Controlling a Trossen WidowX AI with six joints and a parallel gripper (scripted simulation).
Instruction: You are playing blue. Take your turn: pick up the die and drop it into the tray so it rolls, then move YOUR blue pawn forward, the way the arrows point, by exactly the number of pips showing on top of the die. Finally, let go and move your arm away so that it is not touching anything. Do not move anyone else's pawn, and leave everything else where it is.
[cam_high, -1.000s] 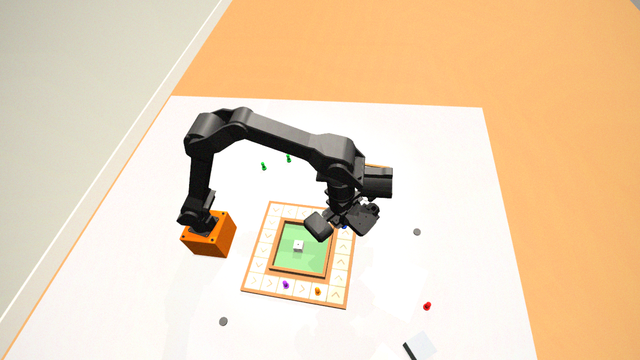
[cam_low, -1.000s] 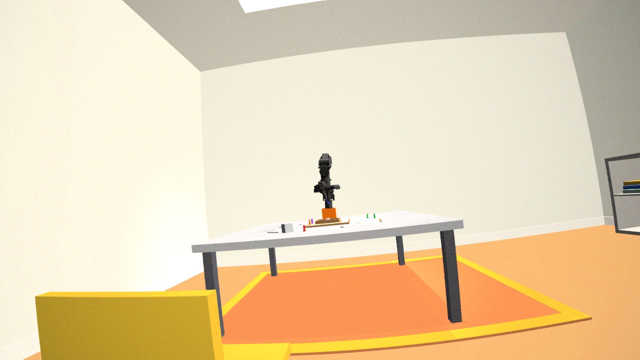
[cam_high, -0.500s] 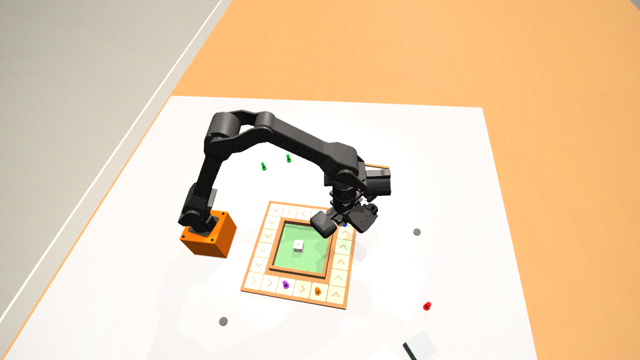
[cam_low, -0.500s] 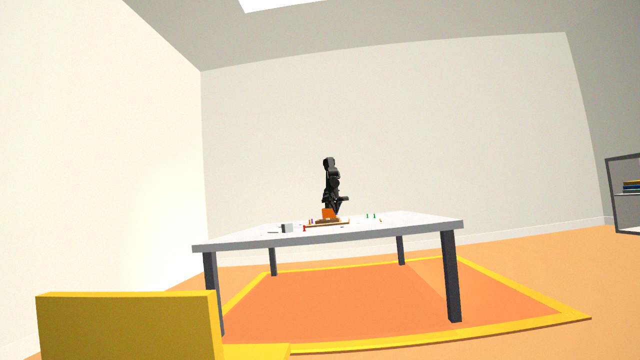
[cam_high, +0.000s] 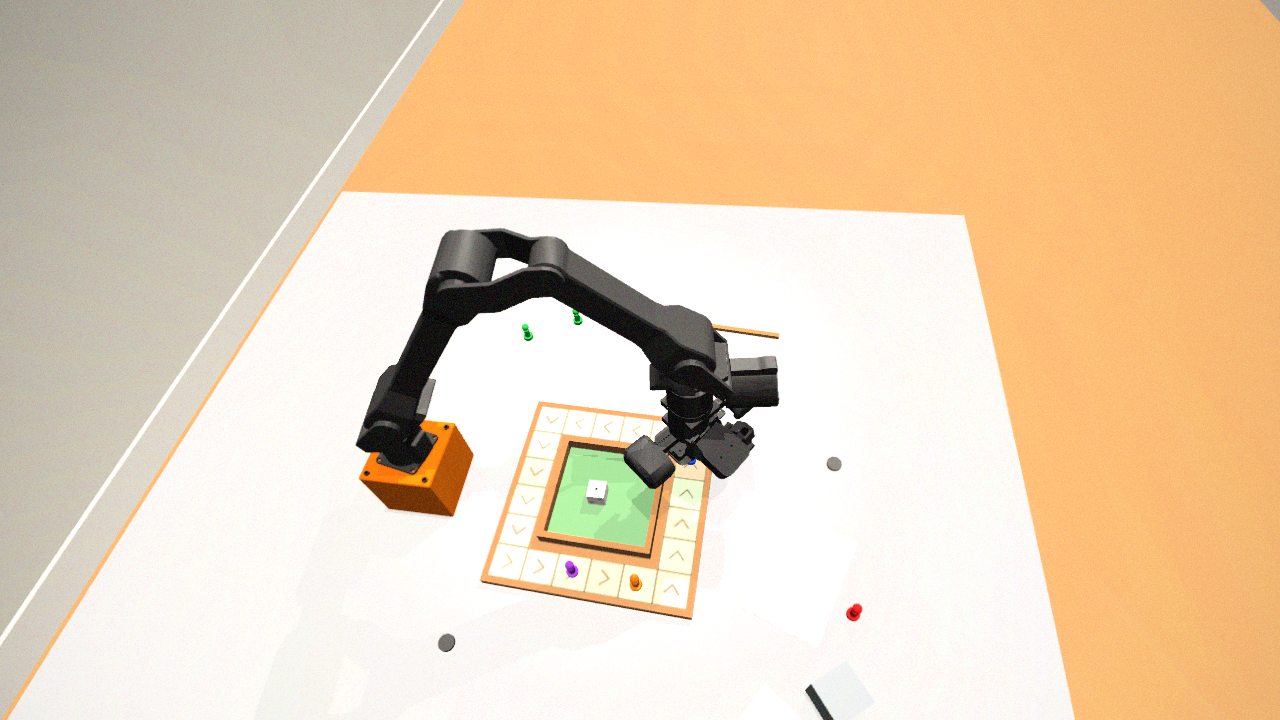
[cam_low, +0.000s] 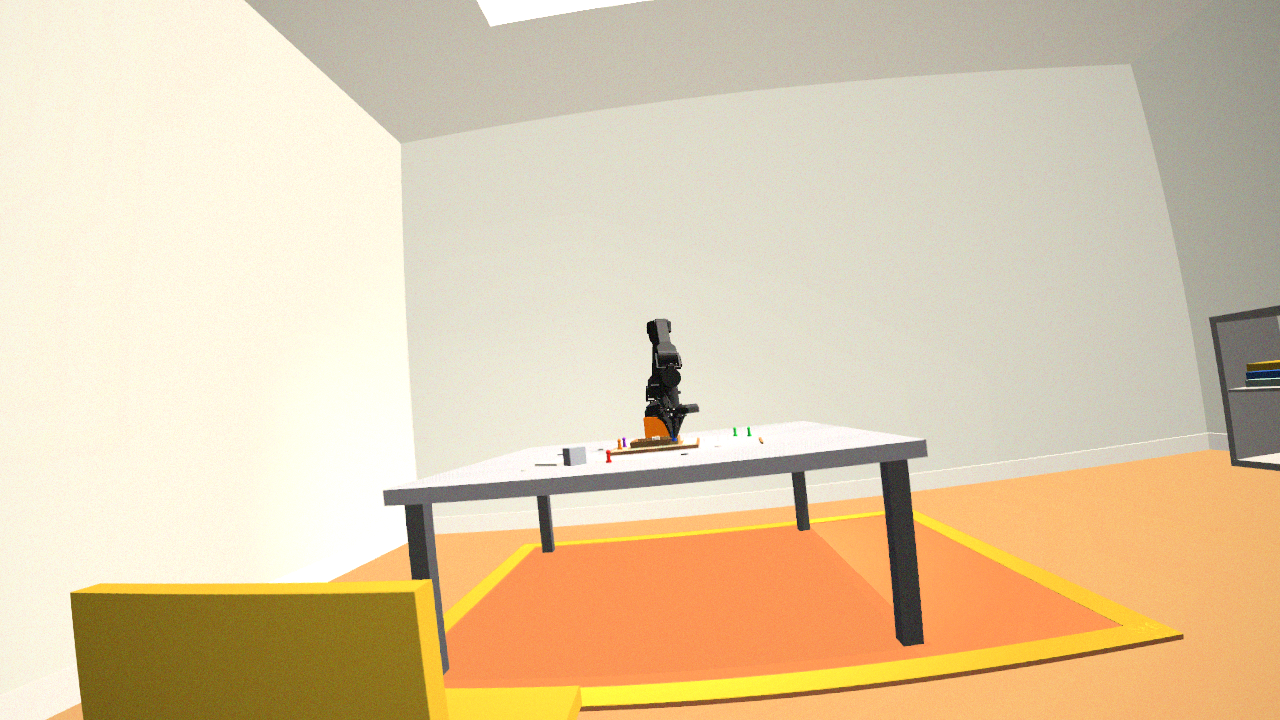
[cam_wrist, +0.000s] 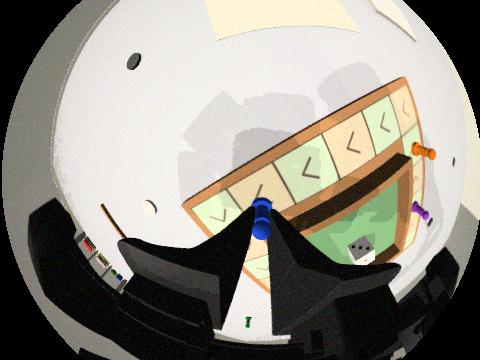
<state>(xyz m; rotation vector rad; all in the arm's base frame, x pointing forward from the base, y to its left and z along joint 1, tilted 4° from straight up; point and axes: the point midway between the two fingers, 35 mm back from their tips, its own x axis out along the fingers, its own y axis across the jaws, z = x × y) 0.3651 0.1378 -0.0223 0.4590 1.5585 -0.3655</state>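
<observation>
My gripper tip is now 1 cm below the blue pawn. Round my gripper tip: orange pawn (19 cm to the right, 2 cm behind, 1 cm below); then green tray (10 cm behind, 8 cm to the right, 3 cm below); then white die (11 cm behind, 9 cm to the right, 1 cm below).
</observation>
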